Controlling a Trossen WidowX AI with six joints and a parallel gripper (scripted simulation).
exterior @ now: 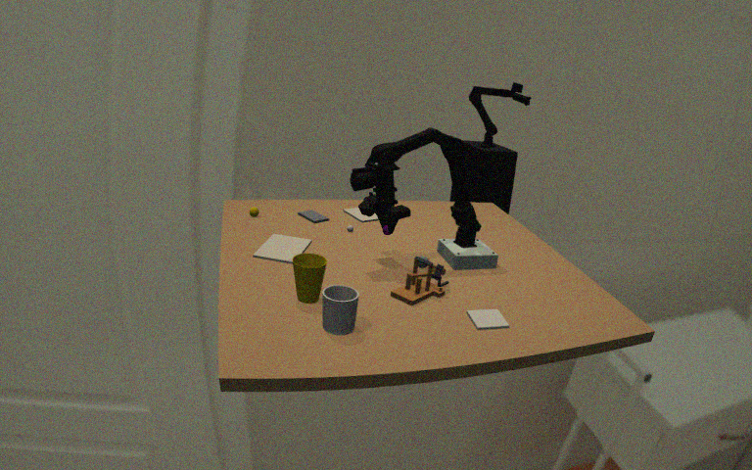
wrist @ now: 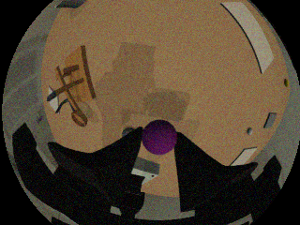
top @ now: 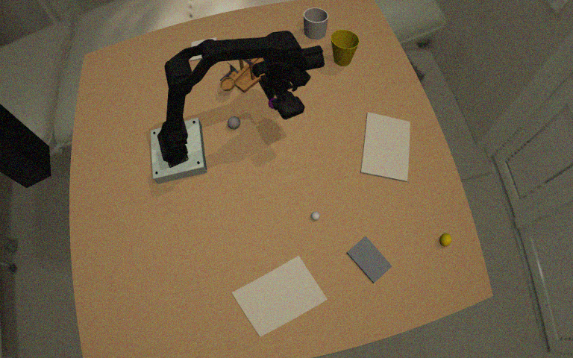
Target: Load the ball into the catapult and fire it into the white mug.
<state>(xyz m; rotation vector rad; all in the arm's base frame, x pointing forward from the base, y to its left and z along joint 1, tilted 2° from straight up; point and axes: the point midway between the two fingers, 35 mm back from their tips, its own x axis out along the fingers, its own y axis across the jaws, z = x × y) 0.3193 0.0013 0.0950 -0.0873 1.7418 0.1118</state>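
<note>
My gripper tip is now 21 cm to the right of the wooden catapult, 6 cm above it and 4 cm past it. From my gripper tip the other things lie so: grey ball: 12 cm behind, 10 cm below, 5 cm to the left; then purple ball: 1 cm above; then small white ball: 31 cm to the right, 10 cm below.
</note>
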